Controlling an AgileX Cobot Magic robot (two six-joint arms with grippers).
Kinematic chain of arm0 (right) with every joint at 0, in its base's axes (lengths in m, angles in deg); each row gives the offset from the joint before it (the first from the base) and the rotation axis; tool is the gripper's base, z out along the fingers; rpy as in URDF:
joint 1: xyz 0 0 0.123 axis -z
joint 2: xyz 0 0 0 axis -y
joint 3: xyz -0.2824 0 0.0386 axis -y
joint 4: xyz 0.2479 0 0.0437 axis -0.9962 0 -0.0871
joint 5: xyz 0 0 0 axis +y
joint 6: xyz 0.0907 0 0.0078 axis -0.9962 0 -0.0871
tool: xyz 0 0 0 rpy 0 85 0
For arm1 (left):
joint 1: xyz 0 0 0.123 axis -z
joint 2: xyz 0 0 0 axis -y
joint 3: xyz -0.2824 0 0.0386 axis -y
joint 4: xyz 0.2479 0 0.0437 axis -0.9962 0 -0.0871
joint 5: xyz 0 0 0 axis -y
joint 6: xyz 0.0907 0 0.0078 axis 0.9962 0 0.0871
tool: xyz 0 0 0 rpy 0 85 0
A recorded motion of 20 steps. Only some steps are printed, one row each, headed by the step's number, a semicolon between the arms.
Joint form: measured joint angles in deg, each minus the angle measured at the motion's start. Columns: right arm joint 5, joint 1, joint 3, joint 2, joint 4, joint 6; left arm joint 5, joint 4, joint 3, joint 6, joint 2, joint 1.
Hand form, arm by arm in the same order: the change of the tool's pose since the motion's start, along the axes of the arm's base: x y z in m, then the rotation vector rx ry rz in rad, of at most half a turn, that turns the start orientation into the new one. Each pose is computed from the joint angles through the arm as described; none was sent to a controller.
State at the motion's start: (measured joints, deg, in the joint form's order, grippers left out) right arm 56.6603 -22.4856 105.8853 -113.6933 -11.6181 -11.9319; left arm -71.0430 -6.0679 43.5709 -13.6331 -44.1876 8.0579
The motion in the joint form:
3: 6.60 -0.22 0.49 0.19 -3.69 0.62; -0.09 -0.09 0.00 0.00 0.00 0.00
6: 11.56 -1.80 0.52 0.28 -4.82 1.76; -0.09 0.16 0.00 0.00 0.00 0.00
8: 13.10 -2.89 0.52 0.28 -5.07 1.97; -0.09 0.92 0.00 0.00 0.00 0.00
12: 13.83 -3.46 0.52 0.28 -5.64 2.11; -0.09 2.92 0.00 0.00 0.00 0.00
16: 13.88 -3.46 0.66 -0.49 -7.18 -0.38; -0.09 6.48 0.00 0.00 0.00 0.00
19: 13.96 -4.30 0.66 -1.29 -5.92 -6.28; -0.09 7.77 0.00 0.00 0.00 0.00
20: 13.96 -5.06 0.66 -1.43 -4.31 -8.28; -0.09 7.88 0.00 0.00 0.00 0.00
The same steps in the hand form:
3: -0.0116 0.0037 0.0005 0.0181 0.1137 0.0372; -0.0001 0.0002 0.0000 0.0018 0.0013 0.0003
6: -0.0248 0.0136 -0.0011 -0.0028 0.1897 0.1037; -0.0002 -0.0002 -0.0001 -0.0026 0.0019 0.0000
8: -0.0310 0.0204 -0.0018 -0.0117 0.2140 0.1328; -0.0003 -0.0013 -0.0002 -0.0156 0.0038 -0.0011
12: -0.0345 0.0245 -0.0018 -0.0090 0.2281 0.1488; -0.0007 -0.0043 -0.0004 -0.0501 0.0087 -0.0038
16: -0.0333 0.0275 -0.0062 0.0234 0.2656 0.1117; -0.0015 -0.0096 -0.0005 -0.1114 0.0174 -0.0086
19: -0.0337 0.0324 -0.0128 0.0227 0.3091 0.0322; -0.0017 -0.0115 -0.0005 -0.1337 0.0205 -0.0103
20: -0.0352 0.0354 -0.0146 0.0037 0.3114 0.0117; -0.0018 -0.0117 -0.0005 -0.1356 0.0208 -0.0104

